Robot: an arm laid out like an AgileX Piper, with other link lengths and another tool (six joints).
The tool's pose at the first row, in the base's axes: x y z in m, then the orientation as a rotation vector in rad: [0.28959 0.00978 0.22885 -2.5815 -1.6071 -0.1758]
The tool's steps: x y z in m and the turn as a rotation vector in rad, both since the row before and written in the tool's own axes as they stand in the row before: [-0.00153 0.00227 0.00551 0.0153 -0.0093 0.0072]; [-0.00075 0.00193 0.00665 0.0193 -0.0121 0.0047]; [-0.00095 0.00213 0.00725 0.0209 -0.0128 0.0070]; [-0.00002 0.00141 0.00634 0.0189 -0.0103 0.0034]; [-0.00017 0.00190 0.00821 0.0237 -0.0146 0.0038]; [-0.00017 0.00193 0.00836 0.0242 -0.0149 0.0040]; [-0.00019 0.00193 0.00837 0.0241 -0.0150 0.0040]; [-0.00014 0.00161 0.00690 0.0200 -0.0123 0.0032]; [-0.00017 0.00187 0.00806 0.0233 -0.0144 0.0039]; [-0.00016 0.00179 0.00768 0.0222 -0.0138 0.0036]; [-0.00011 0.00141 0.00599 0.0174 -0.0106 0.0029]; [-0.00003 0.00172 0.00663 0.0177 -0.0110 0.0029]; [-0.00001 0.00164 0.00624 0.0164 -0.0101 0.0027]
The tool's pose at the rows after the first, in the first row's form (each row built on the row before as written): [0.29122 0.00821 0.22313 -2.5802 -1.5956 -0.1506]; [0.29281 0.00762 0.21637 -2.5752 -1.5869 -0.1188]; [0.29434 0.00683 0.20895 -2.5707 -1.5747 -0.0848]; [0.29547 0.00704 0.20256 -2.5635 -1.5669 -0.0562]; [0.29676 0.00715 0.19423 -2.5545 -1.5582 -0.0185]; [0.29783 0.00725 0.18572 -2.5450 -1.5489 0.0198]; [0.29865 0.00731 0.17717 -2.5352 -1.5394 0.0578]; [0.29914 0.00735 0.17010 -2.5267 -1.5315 0.0889]; [0.29951 0.00738 0.16183 -2.5166 -1.5219 0.1250]; [0.29965 0.00739 0.15394 -2.5065 -1.5127 0.1592]; [0.29962 0.00739 0.14779 -2.4984 -1.5052 0.1856]; [0.29963 0.00739 0.14094 -2.4900 -1.4976 0.2126]; [0.29953 0.00738 0.13449 -2.4820 -1.4904 0.2373]
